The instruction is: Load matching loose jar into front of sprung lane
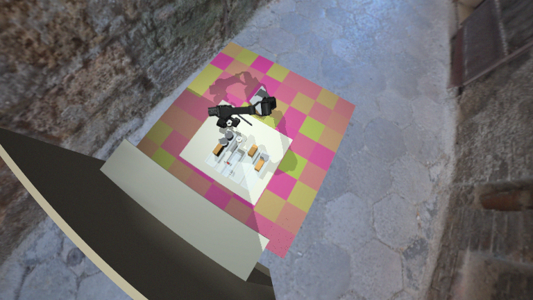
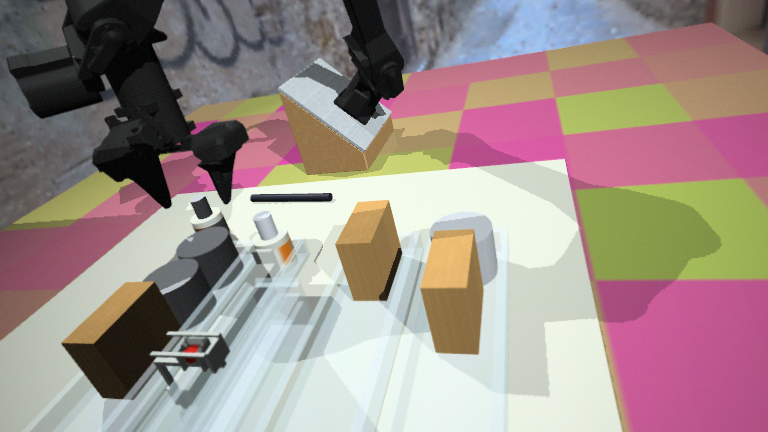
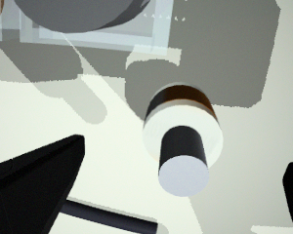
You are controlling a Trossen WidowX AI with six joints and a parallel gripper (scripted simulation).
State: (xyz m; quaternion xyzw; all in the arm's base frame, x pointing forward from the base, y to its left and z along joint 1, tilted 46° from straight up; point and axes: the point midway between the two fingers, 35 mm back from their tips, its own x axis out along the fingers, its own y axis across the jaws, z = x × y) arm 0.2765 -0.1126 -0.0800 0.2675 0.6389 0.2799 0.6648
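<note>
My gripper tip is now 100 mm past the black rod, 70 mm to the right of it and 50 mm above it. The rest, counted from my gripper tip: clear sprung lane: 210 mm ahead, 160 mm to the left, 40 mm below; then red mark: 240 mm ahead, 180 mm to the left, 10 mm above.
</note>
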